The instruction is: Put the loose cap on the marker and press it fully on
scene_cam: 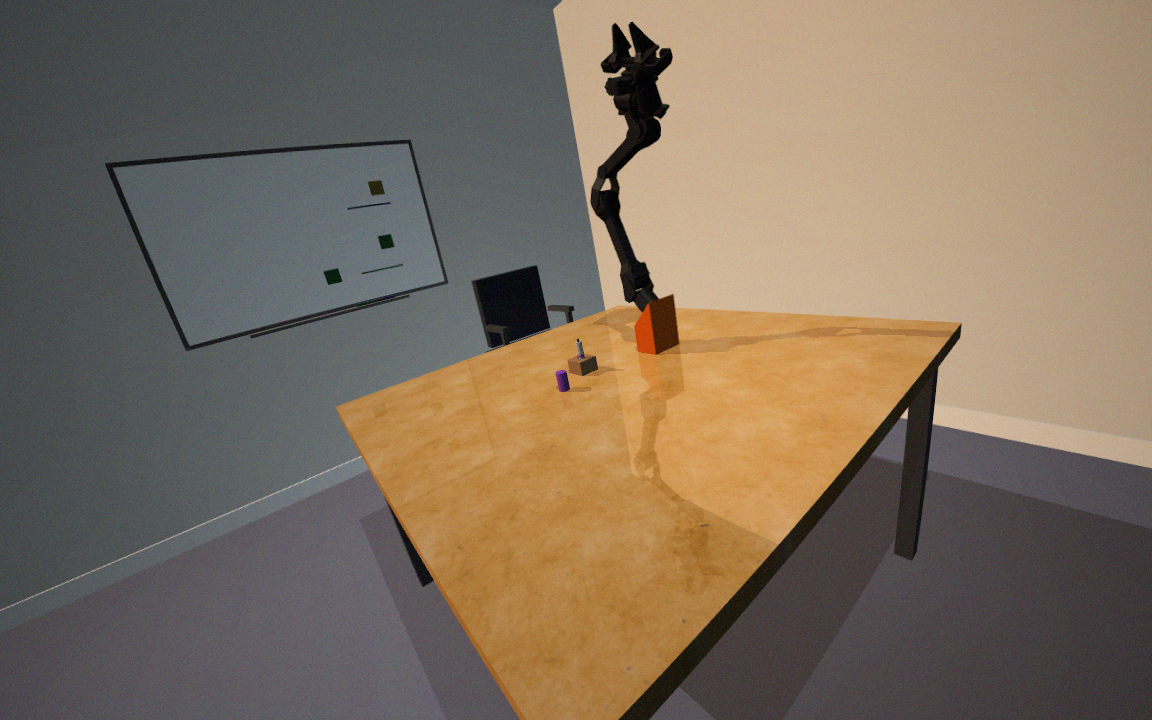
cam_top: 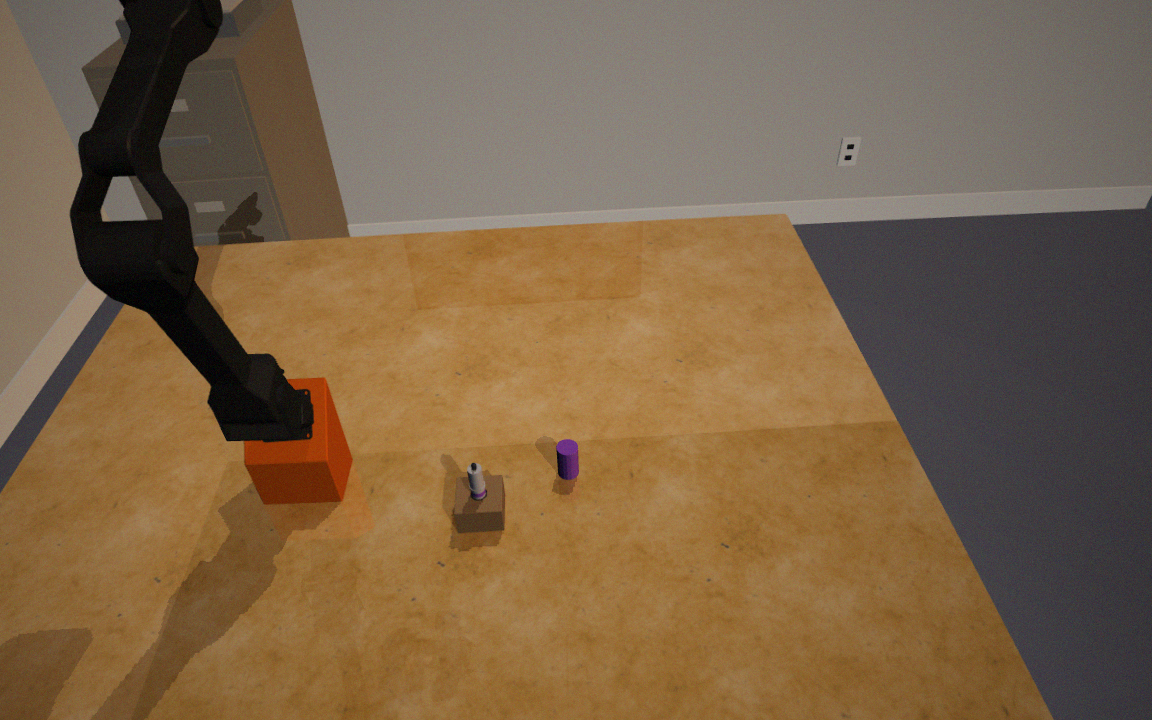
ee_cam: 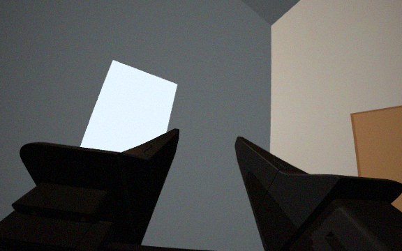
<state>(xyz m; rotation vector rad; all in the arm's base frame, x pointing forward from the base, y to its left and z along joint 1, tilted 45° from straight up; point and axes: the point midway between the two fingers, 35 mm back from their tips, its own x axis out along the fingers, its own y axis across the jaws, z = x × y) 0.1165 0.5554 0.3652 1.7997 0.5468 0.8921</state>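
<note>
The purple cap lies 78 cm below my gripper tip, 24 cm ahead of it and 16 cm to the right of it. From my gripper tip the other things lie so: holder block: 78 cm below, 22 cm to the right, 12 cm ahead.
</note>
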